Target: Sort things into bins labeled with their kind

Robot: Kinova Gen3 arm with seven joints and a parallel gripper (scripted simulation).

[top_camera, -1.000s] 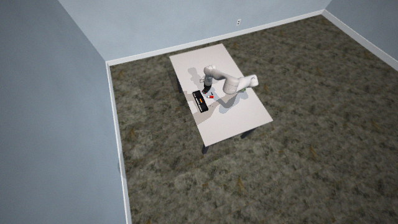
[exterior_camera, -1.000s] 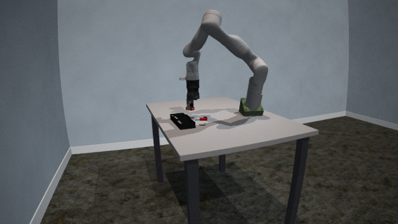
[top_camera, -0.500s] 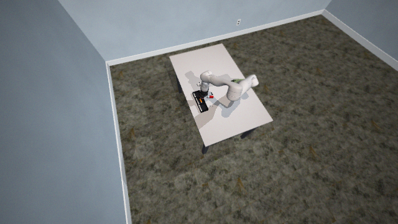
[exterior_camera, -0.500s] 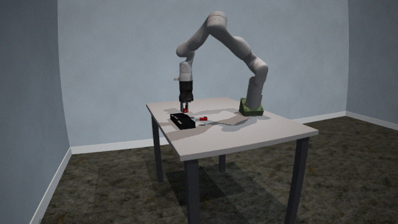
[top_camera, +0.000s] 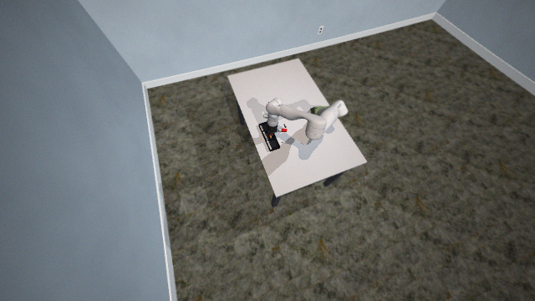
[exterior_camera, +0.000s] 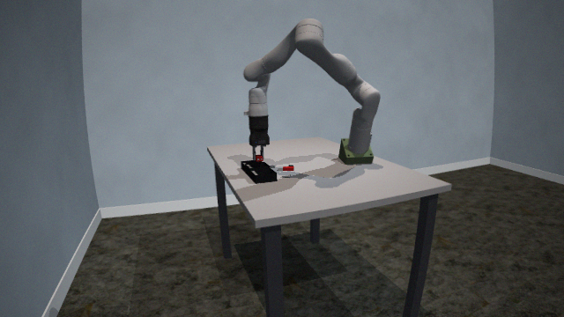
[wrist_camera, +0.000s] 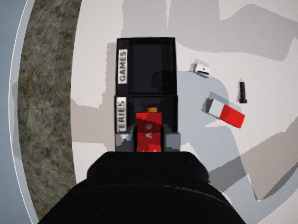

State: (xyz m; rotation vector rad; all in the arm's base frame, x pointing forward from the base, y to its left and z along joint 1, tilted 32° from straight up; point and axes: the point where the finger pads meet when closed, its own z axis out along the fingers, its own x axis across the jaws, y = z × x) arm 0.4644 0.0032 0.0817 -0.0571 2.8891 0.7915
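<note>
Now: the red block 10 mm to the left of my hand and 10 mm below it. From my hand the other things lie so: grey screw (100 mm behind, 90 mm to the left, 70 mm below); then grey-white piece (90 mm to the right, 80 mm behind, 70 mm below); then orange battery (70 mm below, 10 mm to the right).
</note>
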